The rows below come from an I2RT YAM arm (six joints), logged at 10 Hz.
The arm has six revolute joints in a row. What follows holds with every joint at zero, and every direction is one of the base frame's. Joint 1 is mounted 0.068 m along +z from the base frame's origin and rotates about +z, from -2.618 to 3.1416 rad. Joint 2 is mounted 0.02 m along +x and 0.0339 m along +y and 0.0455 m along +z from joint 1 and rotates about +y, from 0 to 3.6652 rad. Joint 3 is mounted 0.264 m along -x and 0.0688 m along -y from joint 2 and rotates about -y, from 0 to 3.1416 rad. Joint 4 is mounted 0.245 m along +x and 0.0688 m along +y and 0.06 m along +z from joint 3 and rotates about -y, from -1.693 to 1.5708 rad. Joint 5 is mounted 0.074 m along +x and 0.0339 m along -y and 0.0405 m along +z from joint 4 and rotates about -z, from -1.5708 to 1.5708 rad. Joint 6 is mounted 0.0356 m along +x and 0.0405 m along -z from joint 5 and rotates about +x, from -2.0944 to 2.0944 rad. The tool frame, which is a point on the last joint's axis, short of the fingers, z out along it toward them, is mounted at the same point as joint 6; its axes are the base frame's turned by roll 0, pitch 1.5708 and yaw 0 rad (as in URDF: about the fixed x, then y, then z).
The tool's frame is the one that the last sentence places.
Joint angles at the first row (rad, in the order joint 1, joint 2, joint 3, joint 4, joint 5, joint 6):
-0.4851 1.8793 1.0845 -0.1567 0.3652 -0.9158
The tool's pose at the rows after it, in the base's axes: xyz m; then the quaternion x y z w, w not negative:
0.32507 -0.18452 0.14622 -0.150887 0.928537 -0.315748 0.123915
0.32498 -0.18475 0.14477 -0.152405 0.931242 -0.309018 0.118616
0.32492 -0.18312 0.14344 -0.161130 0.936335 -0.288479 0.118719
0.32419 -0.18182 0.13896 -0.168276 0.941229 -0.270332 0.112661
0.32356 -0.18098 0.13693 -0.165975 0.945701 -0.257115 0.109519
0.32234 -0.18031 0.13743 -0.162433 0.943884 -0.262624 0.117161
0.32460 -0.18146 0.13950 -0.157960 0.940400 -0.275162 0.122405
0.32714 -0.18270 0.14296 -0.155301 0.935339 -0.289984 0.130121
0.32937 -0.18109 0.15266 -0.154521 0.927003 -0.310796 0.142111
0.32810 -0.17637 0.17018 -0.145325 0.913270 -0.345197 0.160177
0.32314 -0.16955 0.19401 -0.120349 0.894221 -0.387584 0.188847
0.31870 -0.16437 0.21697 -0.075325 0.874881 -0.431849 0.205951
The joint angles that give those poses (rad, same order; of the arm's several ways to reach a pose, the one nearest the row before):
-0.4844 1.8654 1.0742 -0.1648 0.3408 -0.9158
-0.4855 1.8714 1.0810 -0.1838 0.3363 -0.9142
-0.4848 1.8753 1.0898 -0.2183 0.3017 -0.9142
-0.4847 1.8862 1.0941 -0.2467 0.2791 -0.9151
-0.4848 1.8918 1.0992 -0.2714 0.2649 -0.9013
-0.4847 1.8823 1.0837 -0.2462 0.2653 -0.8974
-0.4833 1.8820 1.0857 -0.2233 0.2803 -0.8959
-0.4817 1.8786 1.0876 -0.1951 0.2946 -0.9001
-0.4733 1.8554 1.0863 -0.1684 0.3151 -0.9077
-0.4599 1.7996 1.0679 -0.1285 0.3564 -0.9089
-0.4442 1.7184 1.0378 -0.0744 0.4111 -0.8915
-0.4282 1.6531 1.0288 -0.0432 0.5035 -0.8483

